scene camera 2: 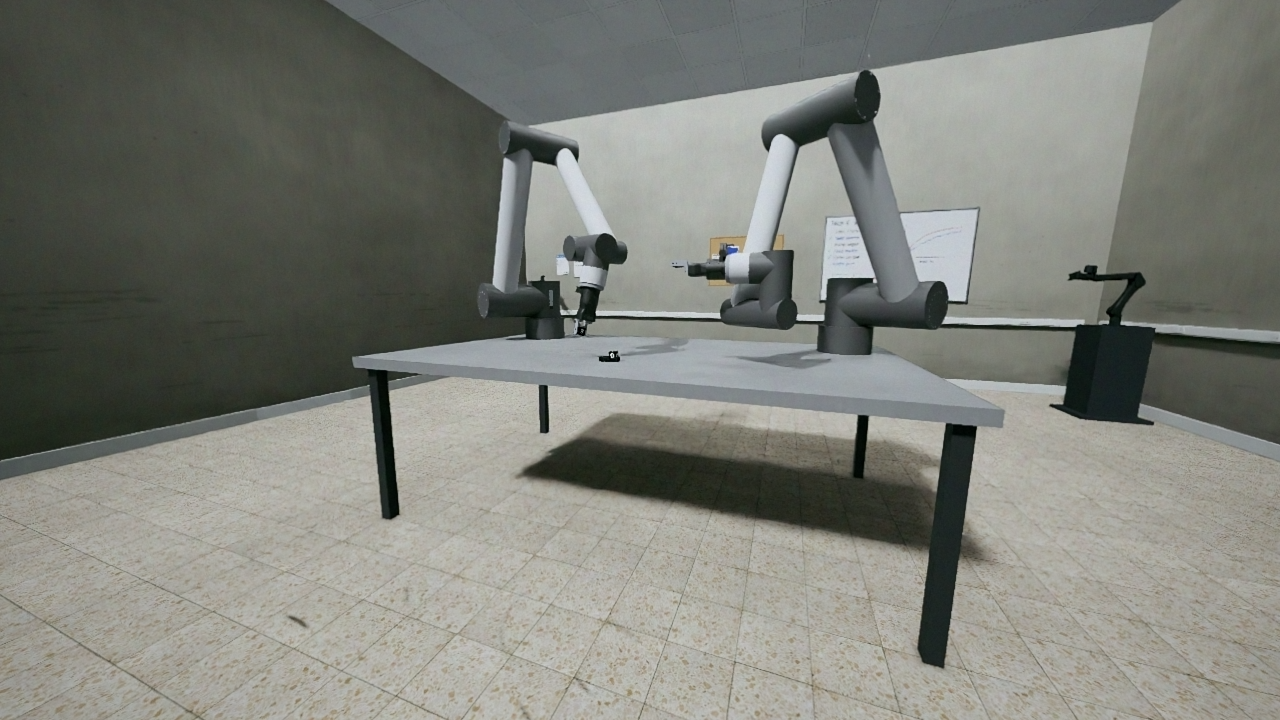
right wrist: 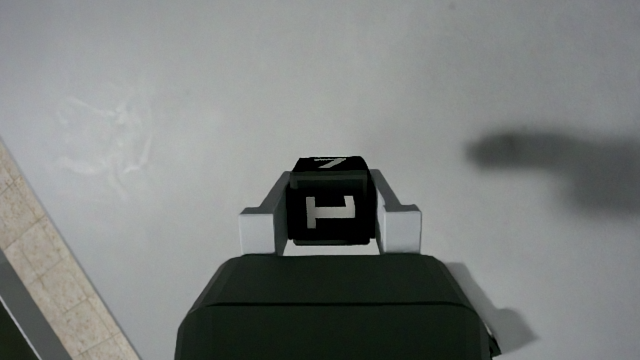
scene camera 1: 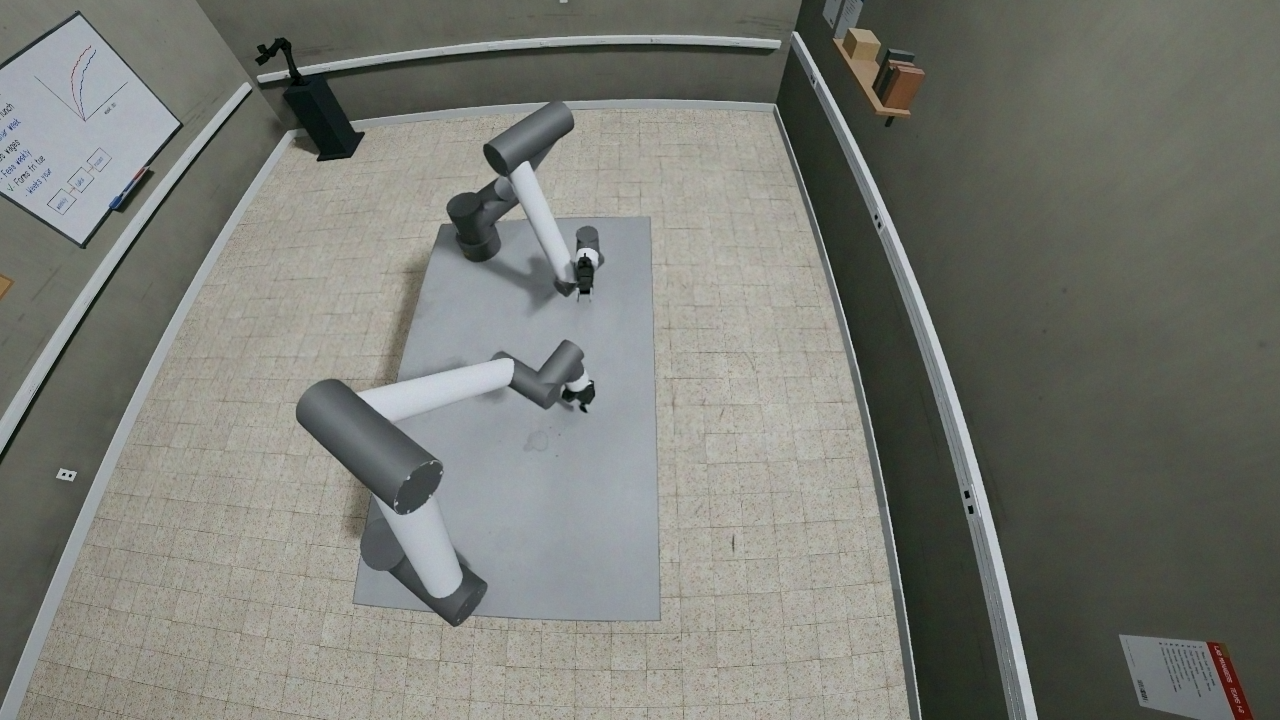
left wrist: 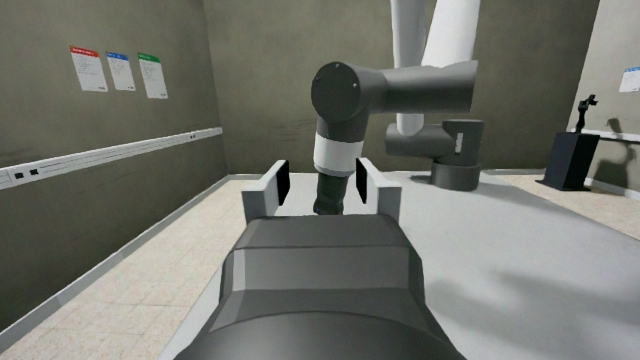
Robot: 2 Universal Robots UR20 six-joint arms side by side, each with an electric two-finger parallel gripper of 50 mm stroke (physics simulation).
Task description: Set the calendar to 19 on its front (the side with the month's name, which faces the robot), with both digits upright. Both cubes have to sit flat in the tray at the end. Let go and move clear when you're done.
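Note:
The calendar (scene camera 2: pixel 605 360) is a small dark shape on the table in scene camera 2. A light digit shows on a dark cube (scene camera 2: pixel 613 355) there, too small to read surely. My right gripper (right wrist: pixel 331 191) (scene camera 1: pixel 583 408) (scene camera 2: pixel 580 330) points down, shut on a black cube (right wrist: pixel 330 235). In the right wrist view the cube's near face has a white 1 lying sideways; a foreshortened digit shows on its far face. My left gripper (scene camera 1: pixel 584 298) (scene camera 2: pixel 678 264) is open and empty, level, high above the table. The calendar's month side is hidden.
The grey table (scene camera 1: pixel 590 537) (scene camera 2: pixel 760 380) (right wrist: pixel 200 60) carries both arms. The right arm's wrist (left wrist: pixel 337 150) stands beyond the left fingers in the left wrist view. A small dark piece (right wrist: pixel 494 346) peeks past the right gripper's body; I cannot tell what it is.

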